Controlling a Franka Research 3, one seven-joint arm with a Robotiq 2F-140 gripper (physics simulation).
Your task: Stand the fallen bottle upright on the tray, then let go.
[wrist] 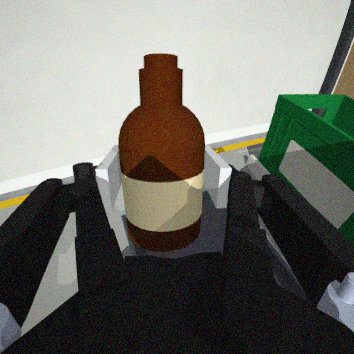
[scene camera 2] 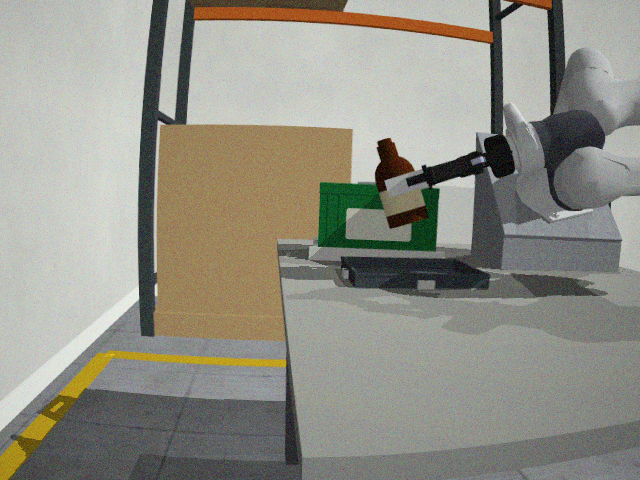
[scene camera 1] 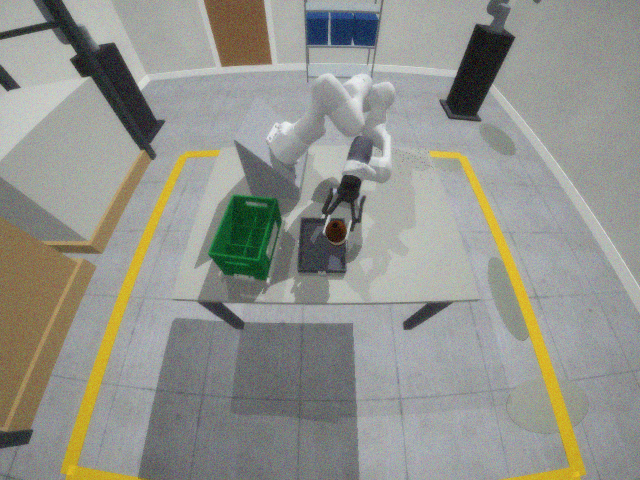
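The brown bottle (scene camera 1: pixel 336 231) (scene camera 2: pixel 401 188) (wrist: pixel 162 150) with a cream label is held in the air, neck up. In the scene camera 2 view it leans, its neck tipped to the left, away from the arm. My gripper (scene camera 1: pixel 338 223) (scene camera 2: pixel 408 182) (wrist: pixel 161 159) is shut on the bottle, one finger pad on each side of its body. The dark shallow tray (scene camera 1: pixel 321 266) (scene camera 2: pixel 426 273) lies on the table below; in the scene camera 1 view the bottle appears over its right back part. A gap shows between the bottle's base and the tray in the scene camera 2 view.
A green crate (scene camera 1: pixel 247 235) (scene camera 2: pixel 330 217) (wrist: pixel 305 145) stands on the table (scene camera 1: pixel 413 279) (scene camera 2: pixel 465 377), left of the tray in the scene camera 1 view. The grey arm mount (scene camera 2: pixel 560 250) stands at the table's back. A large tan box (scene camera 2: pixel 232 222) stands beyond the table.
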